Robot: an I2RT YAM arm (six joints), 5 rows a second.
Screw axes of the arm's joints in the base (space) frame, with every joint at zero. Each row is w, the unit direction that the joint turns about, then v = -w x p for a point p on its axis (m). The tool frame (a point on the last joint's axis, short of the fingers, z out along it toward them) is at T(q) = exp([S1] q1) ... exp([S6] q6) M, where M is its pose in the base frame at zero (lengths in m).
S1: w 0 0 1 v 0 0 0
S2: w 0 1 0 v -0.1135 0 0.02
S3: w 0 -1 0 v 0.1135 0 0.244
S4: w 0 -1 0 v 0.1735 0 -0.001
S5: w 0 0 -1 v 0 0.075 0
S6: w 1 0 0 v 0 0.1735 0
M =
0 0 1 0.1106
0 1 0 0
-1 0 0 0.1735
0 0 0 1
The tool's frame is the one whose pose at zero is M.
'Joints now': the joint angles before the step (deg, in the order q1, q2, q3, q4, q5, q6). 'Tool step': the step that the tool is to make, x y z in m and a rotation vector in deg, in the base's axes. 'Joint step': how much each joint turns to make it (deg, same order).
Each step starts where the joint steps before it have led.
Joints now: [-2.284 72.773 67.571 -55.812 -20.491 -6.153]
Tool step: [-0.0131 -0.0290 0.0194 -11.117 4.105 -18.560]
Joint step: [-4.816 -1.042 4.594 -7.361 16.553 6.898]
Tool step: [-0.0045 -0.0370 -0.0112 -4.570 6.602 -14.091]
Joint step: [-7.954 2.302 -0.004 -3.291 7.772 3.216]
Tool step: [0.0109 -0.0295 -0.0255 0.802 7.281 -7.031]
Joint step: [-5.533 6.382 -0.010 -0.863 1.857 0.981]
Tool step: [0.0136 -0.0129 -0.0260 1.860 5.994 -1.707]
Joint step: [-1.475 6.133 0.015 -0.157 0.484 0.142]
